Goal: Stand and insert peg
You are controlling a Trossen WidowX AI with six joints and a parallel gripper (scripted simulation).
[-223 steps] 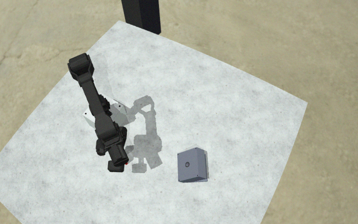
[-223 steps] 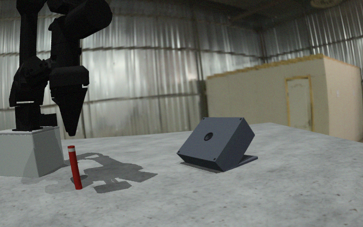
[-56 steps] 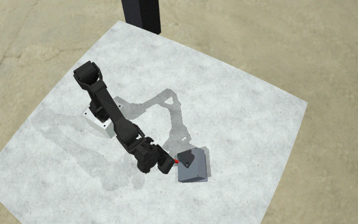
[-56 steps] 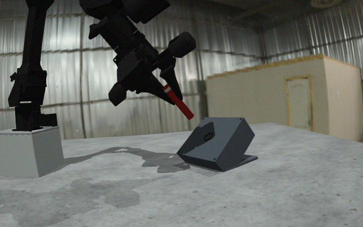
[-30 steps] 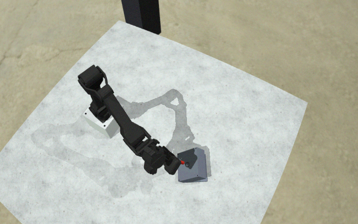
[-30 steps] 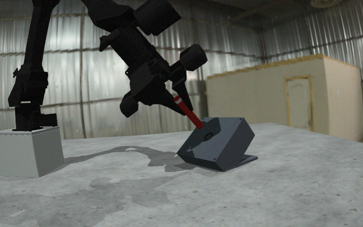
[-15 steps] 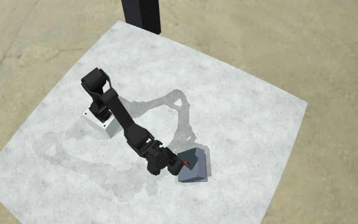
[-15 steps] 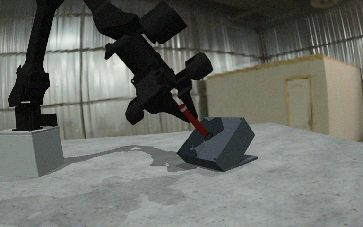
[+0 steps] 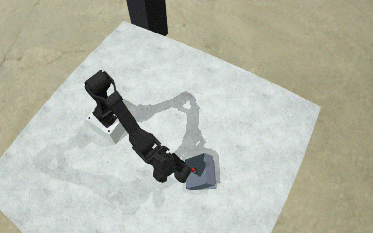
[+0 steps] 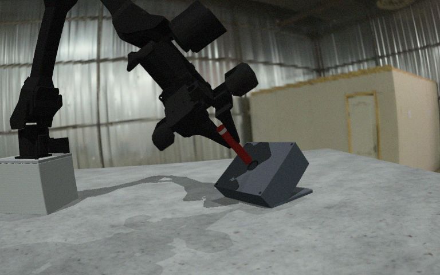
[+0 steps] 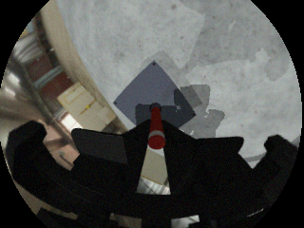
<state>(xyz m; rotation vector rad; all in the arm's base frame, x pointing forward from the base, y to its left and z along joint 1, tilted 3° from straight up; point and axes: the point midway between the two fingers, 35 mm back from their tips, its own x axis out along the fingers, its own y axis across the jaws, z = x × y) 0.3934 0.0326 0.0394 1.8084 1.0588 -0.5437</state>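
The red peg lies 1 cm to the right of my gripper tip, 1 cm behind it and 1 cm above it. The rest, counted from my gripper tip: grey sloped panel: 6 cm below, 4 cm ahead, 3 cm to the left; then thin foot plate: 10 cm below, 5 cm ahead, 4 cm to the left.
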